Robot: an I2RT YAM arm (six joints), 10 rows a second.
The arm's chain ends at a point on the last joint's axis. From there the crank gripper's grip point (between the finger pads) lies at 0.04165 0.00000 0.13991 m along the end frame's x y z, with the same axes.
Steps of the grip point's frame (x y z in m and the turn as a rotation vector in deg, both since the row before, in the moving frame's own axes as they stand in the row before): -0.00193, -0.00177, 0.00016, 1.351, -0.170, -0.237; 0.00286, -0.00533, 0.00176, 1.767, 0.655, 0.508; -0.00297, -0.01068, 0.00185, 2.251, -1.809, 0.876; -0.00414, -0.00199, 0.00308, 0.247, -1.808, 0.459; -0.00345, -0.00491, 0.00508, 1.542, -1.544, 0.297; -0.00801, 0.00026, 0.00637, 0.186, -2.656, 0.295
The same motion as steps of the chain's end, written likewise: -0.00151, 0.00170, 0.00008, 1.351, -0.170, -0.237; 0.00125, -0.00140, 0.00231, 1.767, 0.655, 0.508; 0.00143, -0.00576, 0.00070, 2.251, -1.809, 0.876; 0.00029, -0.00170, 0.00184, 0.247, -1.808, 0.459; 0.00033, -0.00134, 0.00406, 1.542, -1.544, 0.297; -0.00148, 0.00052, 0.00459, 0.186, -2.656, 0.295
